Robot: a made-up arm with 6 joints.
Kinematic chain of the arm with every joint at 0, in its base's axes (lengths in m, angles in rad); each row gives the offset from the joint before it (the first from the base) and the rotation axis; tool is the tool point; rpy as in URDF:
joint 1: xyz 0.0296 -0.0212 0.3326 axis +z
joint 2: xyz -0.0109 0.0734 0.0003 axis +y
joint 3: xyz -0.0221 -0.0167 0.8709 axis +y
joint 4: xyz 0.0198 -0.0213 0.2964 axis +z
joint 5: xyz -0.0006 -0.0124 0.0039 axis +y
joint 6: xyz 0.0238 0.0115 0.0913 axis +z
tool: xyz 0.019 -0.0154 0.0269 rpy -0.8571 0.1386 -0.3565
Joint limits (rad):
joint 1: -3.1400..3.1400
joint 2: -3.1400..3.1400
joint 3: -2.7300..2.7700
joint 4: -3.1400..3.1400
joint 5: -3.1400..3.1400
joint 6: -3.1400..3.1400
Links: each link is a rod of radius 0.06 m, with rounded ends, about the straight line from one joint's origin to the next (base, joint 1, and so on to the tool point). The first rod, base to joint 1, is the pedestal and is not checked.
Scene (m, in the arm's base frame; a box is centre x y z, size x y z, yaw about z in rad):
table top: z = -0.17
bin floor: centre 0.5 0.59 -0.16 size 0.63 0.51 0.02 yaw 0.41
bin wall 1: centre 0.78 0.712 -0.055 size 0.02 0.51 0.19 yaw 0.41
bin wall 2: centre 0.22 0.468 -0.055 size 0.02 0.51 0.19 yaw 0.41
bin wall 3: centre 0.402 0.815 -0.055 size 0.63 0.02 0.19 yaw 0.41
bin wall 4: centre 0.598 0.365 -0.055 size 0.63 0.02 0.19 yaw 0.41
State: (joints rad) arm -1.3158 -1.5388 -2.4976 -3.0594 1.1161 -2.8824
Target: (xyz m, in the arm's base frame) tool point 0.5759 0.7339 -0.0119
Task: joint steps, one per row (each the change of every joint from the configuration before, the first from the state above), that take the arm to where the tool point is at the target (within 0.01 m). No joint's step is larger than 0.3 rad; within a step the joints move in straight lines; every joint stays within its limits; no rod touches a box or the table.
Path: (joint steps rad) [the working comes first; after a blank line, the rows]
Joints at the target: -2.1703 -1.4950 -1.3656 -3.1108 0.7324 -2.8326
Straight joint move there: touches bin wall 2, bin wall 3.

1: -0.2485 0.2205 -0.0581 -0.0202 0.1498 0.2855
2: -0.2485 0.2205 -0.0581 -0.0201 0.1497 0.2856
3: -0.2485 0.2204 -0.0581 -0.0201 0.1498 0.2855
4: -0.2485 0.2205 -0.0581 -0.0202 0.1497 0.2855
5: 0.0279 -0.1676 0.2729 0.0058 -0.1965 -0.2184
6: 0.0279 -0.1676 0.2729 0.0059 -0.1966 -0.2185
7: 0.0279 -0.1677 0.2729 0.0058 -0.1965 -0.2185
8: 0.0279 -0.1676 0.2729 0.0059 -0.1966 -0.2184
9: 0.0279 -0.1676 0.2728 0.0058 -0.1965 -0.2185

